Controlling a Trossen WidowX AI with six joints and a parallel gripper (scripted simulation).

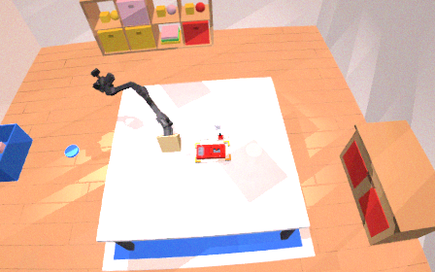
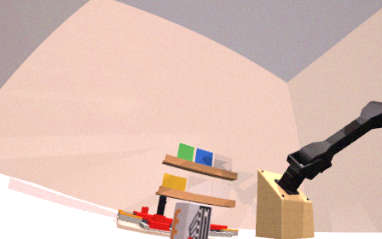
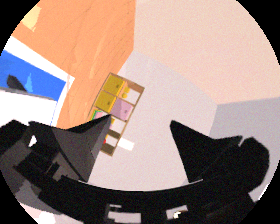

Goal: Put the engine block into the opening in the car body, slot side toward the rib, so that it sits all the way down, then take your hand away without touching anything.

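Now: the grey engine block 82 cm ahead of my gripper tip, 49 cm to the right of it and 26 cm below it.
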